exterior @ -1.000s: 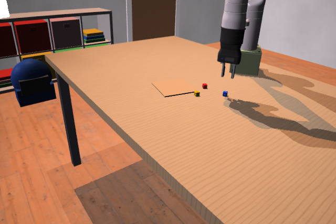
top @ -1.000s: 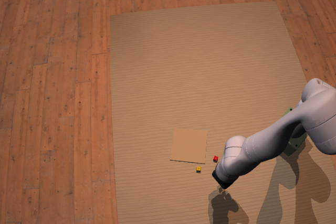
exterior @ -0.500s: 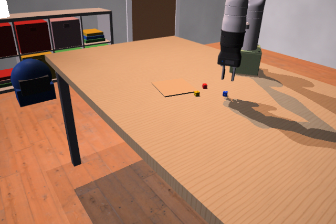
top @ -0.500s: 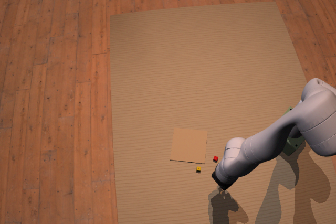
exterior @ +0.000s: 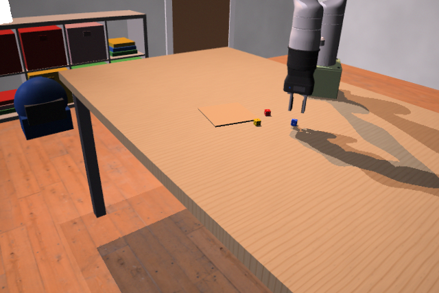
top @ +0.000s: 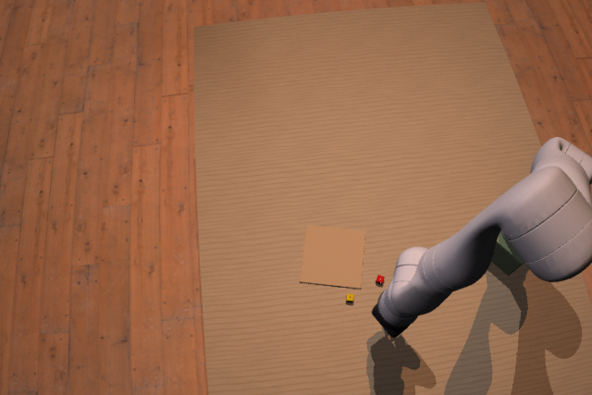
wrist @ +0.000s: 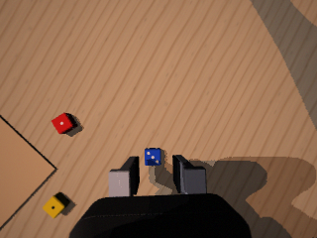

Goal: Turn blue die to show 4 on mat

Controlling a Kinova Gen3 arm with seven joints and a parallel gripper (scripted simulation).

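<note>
My hand is 60 mm above the blue die. From my hand the other things lie so: yellow die: 70 mm ahead, 80 mm to the right, 60 mm below; then tan mat: 70 mm ahead, 190 mm to the right, 60 mm below; then red die: 10 mm behind, 100 mm to the right, 60 mm below.
</note>
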